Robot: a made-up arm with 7 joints. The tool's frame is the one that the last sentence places.
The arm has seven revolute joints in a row. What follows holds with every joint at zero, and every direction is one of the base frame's. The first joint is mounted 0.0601 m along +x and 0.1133 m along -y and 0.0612 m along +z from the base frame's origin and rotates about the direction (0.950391, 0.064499, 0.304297), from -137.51 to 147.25 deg. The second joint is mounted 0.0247 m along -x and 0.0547 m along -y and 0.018 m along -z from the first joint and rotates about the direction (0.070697, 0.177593, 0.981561), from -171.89 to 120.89 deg. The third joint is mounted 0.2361 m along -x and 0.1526 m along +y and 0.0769 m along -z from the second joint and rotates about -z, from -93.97 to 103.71 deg. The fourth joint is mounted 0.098 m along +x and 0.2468 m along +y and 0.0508 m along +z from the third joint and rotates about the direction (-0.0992, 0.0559, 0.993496), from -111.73 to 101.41 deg. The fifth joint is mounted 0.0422 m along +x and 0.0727 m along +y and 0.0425 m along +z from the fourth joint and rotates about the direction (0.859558, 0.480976, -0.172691), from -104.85 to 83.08 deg. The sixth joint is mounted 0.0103 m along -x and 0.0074 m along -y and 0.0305 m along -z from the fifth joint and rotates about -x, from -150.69 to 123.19 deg. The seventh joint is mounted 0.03 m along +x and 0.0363 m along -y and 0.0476 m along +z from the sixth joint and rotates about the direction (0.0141, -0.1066, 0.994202), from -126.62 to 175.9 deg. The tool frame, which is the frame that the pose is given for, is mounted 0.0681 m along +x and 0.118 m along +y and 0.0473 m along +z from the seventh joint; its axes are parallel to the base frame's.
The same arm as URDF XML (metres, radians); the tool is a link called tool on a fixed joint. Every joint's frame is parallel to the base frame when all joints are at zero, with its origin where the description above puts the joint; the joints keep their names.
<robot name="arm">
<joint name="tool_joint" type="fixed"><parent link="link7"/><child link="tool"/><origin xyz="0.0681 0.1180 0.0473" rpy="0.0000 0.0000 0.0000"/></joint>
<joint name="joint 7" type="revolute"><parent link="link6"/><child link="link7"/><origin xyz="0.0300 -0.0363 0.0476" rpy="0.0000 0.0000 0.0000"/><axis xyz="0.0141 -0.1066 0.994202"/><limit lower="-2.2099" upper="3.0700"/></joint>
<joint name="joint 6" type="revolute"><parent link="link5"/><child link="link6"/><origin xyz="-0.0103 -0.0074 -0.0305" rpy="0.0000 0.0000 0.0000"/><axis xyz="-1 0 0"/><limit lower="-2.6300" upper="2.1501"/></joint>
<joint name="joint 5" type="revolute"><parent link="link4"/><child link="link5"/><origin xyz="0.0422 0.0727 0.0425" rpy="0.0000 0.0000 0.0000"/><axis xyz="0.859558 0.480976 -0.172691"/><limit lower="-1.8300" upper="1.4500"/></joint>
<joint name="joint 4" type="revolute"><parent link="link3"/><child link="link4"/><origin xyz="0.0980 0.2468 0.0508" rpy="0.0000 0.0000 0.0000"/><axis xyz="-0.0992 0.0559 0.993496"/><limit lower="-1.9501" upper="1.7699"/></joint>
<joint name="joint 3" type="revolute"><parent link="link2"/><child link="link3"/><origin xyz="-0.2361 0.1526 -0.0769" rpy="0.0000 0.0000 0.0000"/><axis xyz="0 0 -1"/><limit lower="-1.6401" upper="1.8101"/></joint>
<joint name="joint 2" type="revolute"><parent link="link1"/><child link="link2"/><origin xyz="-0.0247 -0.0547 -0.0180" rpy="0.0000 0.0000 0.0000"/><axis xyz="0.070697 0.177593 0.981561"/><limit lower="-3.0000" upper="2.1099"/></joint>
<joint name="joint 1" type="revolute"><parent link="base"/><child link="link1"/><origin xyz="0.0601 -0.1133 0.0612" rpy="0.0000 0.0000 0.0000"/><axis xyz="0.950391 0.064499 0.304297"/><limit lower="-2.4000" upper="2.5700"/></joint>
<link name="base"/>
<link name="link1"/>
<link name="link2"/>
<link name="link3"/>
<link name="link4"/>
<link name="link5"/>
<link name="link6"/>
<link name="link7"/>
<link name="tool"/>
</robot>

